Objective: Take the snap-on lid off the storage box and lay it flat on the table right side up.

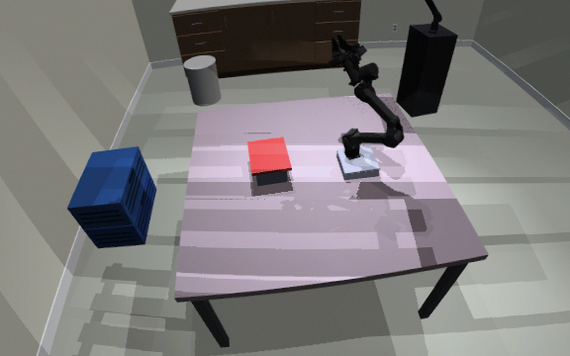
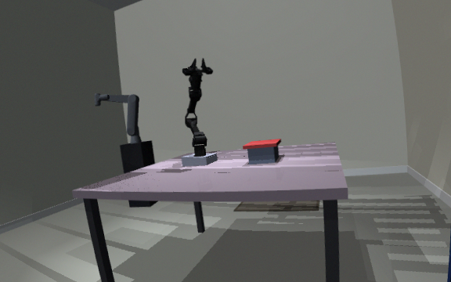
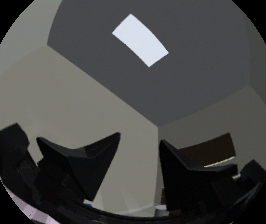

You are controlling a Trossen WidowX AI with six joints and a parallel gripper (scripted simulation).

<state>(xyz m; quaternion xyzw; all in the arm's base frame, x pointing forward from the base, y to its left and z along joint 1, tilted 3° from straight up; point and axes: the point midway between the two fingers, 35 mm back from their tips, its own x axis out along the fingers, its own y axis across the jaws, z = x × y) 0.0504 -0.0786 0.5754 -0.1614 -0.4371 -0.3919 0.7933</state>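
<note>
Now: the red lid 32 cm ahead of my gripper tip, 1 cm to the left of it and 55 cm below it. Round my gripper tip: grey storage box 32 cm ahead, 1 cm to the left, 60 cm below.
</note>
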